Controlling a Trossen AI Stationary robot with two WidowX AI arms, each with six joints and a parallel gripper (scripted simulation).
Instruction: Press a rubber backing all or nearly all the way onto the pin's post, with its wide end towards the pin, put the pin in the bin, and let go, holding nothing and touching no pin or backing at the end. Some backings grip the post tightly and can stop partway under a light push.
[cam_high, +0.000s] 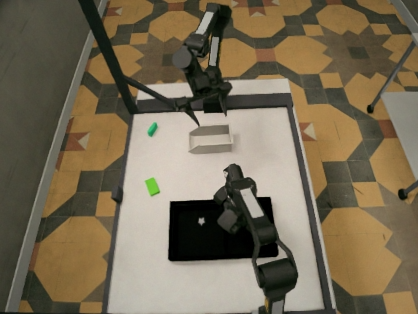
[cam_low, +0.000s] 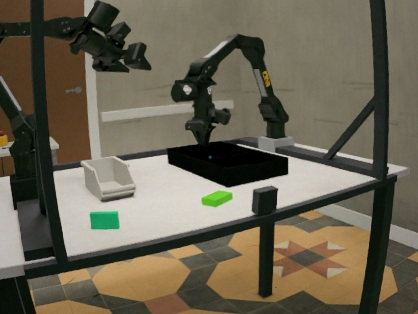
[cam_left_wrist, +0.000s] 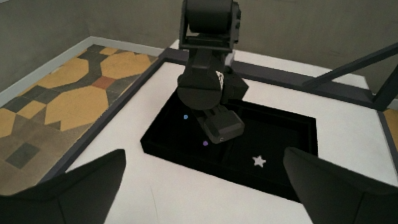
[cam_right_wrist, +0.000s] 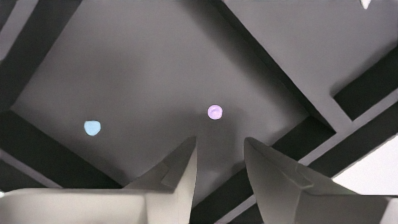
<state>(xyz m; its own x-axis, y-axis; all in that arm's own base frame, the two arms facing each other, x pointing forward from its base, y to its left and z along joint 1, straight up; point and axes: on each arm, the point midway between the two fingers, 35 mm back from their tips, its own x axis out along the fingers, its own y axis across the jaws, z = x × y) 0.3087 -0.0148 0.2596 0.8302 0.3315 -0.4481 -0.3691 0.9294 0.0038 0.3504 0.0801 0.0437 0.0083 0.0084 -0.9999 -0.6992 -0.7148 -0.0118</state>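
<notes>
The white star-shaped pin is 130 mm behind my right hand, 30 mm to the left of it and 80 mm below it. Round my right hand: grey bin: 40 mm behind, 360 mm to the left, 50 mm below; black tray: 60 mm behind, 20 mm to the right, 70 mm below.
</notes>
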